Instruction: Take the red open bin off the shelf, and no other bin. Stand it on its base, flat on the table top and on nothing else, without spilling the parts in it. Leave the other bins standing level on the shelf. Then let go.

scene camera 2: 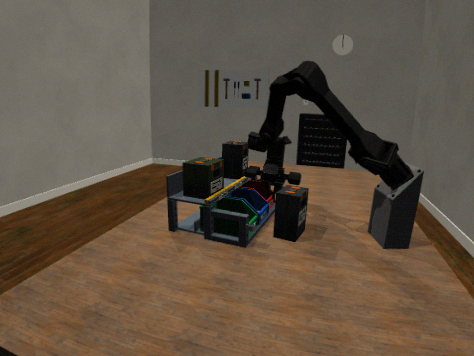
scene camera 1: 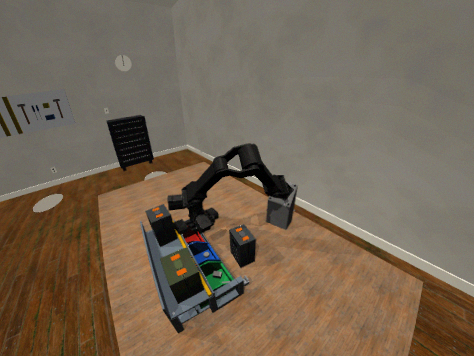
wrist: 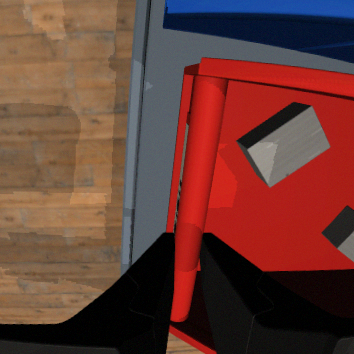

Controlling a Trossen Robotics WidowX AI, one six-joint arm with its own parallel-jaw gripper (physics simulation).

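Observation:
The red bin (scene camera 1: pixel 194 237) (scene camera 2: pixel 261 187) (wrist: pixel 250 220) sits in the far end of the lower tier of the grey shelf (scene camera 1: pixel 177 322) (scene camera 2: pixel 172 215) (wrist: pixel 155 150). Grey metal parts (wrist: pixel 292 145) lie in it. My gripper (scene camera 2: pixel 275 186) (wrist: pixel 186 242) points down and is shut on the bin's rounded front rim, one finger outside and one inside, near one end of the rim. The blue bin (scene camera 1: pixel 202 257) (scene camera 2: pixel 250 198) (wrist: pixel 260 10) stands beside it, and the green bin (scene camera 1: pixel 220 281) (scene camera 2: pixel 227 212) stands at the near end. The fingertips are hard to see in the scene views.
A dark box (scene camera 1: pixel 242 247) (scene camera 2: pixel 291 215) stands on the table (scene camera 1: pixel 325 300) (scene camera 2: pixel 200 290) (wrist: pixel 55 125) in front of the shelf. Two more boxes, one olive (scene camera 1: pixel 185 280) (scene camera 2: pixel 197 182) and one dark (scene camera 1: pixel 162 225) (scene camera 2: pixel 234 157), stand on the upper tier, behind its yellow edge strip.

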